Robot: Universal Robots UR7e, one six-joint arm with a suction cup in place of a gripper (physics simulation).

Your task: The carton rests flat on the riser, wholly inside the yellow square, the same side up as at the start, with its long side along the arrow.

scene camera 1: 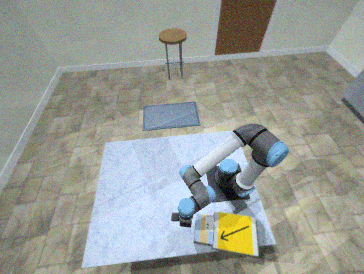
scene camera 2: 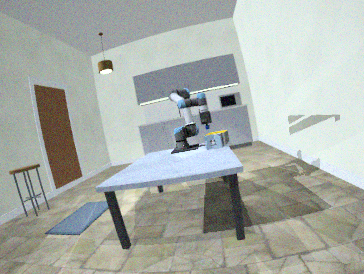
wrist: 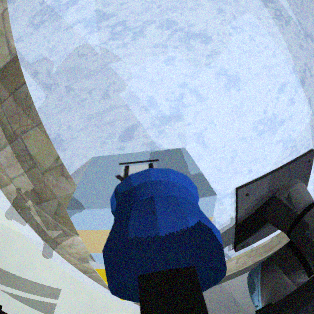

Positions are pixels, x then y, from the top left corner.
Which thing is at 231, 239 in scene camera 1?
A riser.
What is my suction cup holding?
Nothing.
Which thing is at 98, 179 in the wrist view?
A carton.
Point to my suction cup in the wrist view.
157, 224
